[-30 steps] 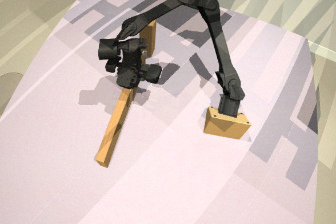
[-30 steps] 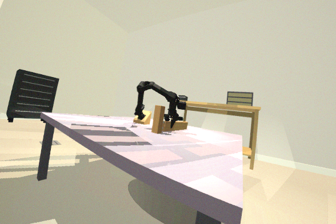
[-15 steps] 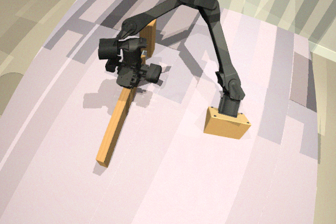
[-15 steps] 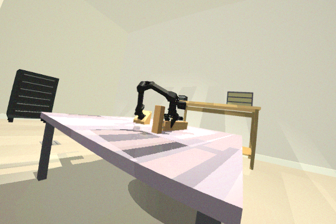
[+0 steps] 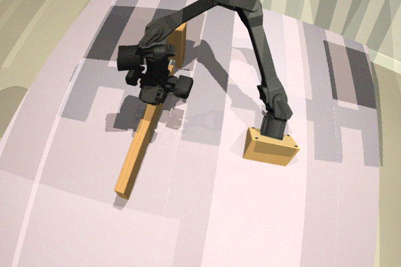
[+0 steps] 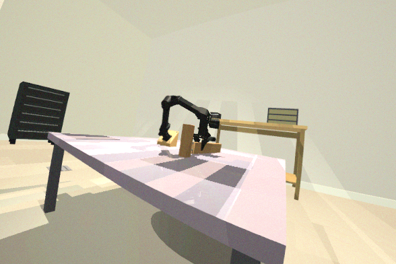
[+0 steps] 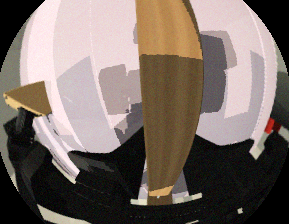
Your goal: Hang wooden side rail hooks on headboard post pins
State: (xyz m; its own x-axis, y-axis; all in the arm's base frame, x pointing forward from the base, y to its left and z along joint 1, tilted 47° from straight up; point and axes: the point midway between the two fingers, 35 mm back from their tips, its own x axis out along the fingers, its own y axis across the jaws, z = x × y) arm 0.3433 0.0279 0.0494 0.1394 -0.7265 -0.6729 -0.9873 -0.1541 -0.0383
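The headboard post is 170 mm to the right of my gripper tip, 50 mm above it and 20 mm ahead of it.
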